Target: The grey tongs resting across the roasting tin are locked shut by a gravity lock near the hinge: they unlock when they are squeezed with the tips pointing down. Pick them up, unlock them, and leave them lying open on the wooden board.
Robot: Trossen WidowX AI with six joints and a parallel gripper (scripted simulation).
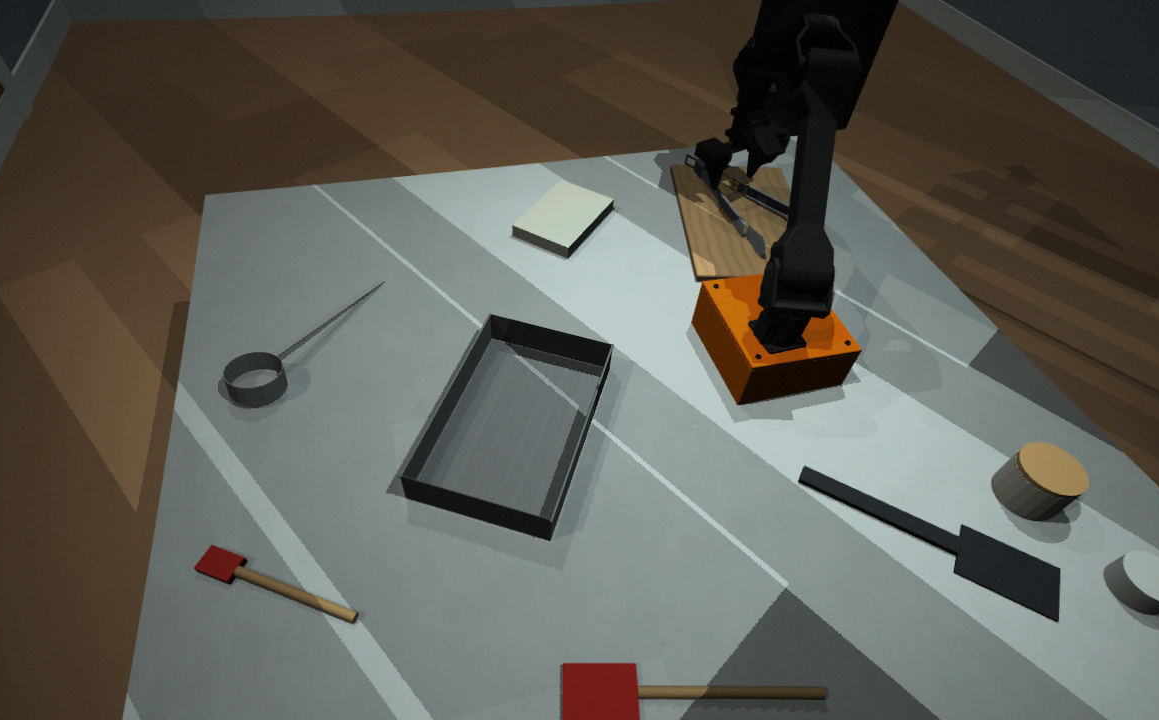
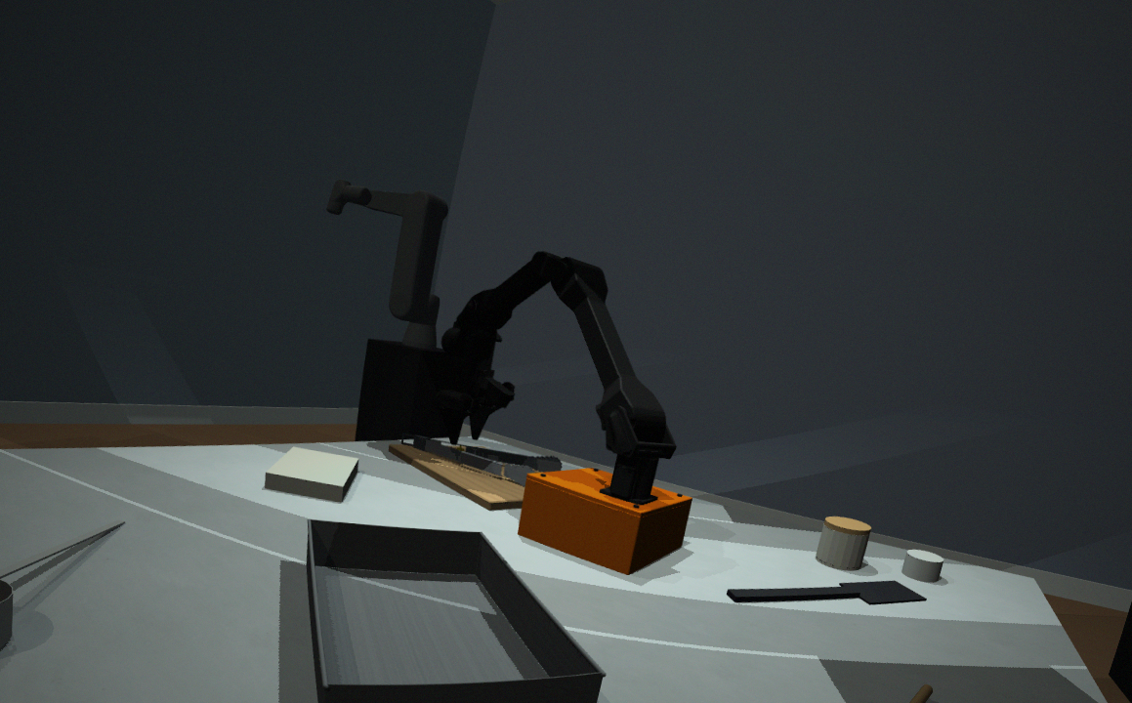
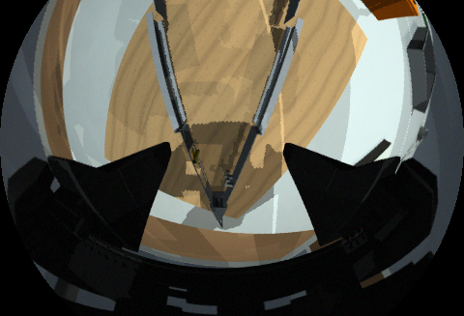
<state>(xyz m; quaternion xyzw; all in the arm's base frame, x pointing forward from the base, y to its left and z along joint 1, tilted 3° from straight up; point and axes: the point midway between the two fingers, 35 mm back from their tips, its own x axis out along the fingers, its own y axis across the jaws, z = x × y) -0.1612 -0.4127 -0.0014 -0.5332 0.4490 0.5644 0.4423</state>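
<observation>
My gripper tip is now 60 mm to the right of the wooden board, 50 mm above it and 10 mm past it. Also, from my gripper tip: beige block 330 mm ahead, 40 mm to the right, 40 mm below; then black spatula 730 mm to the left, 90 mm ahead, 50 mm below; then dark roasting tin 560 mm ahead, 400 mm to the left, 30 mm below.
</observation>
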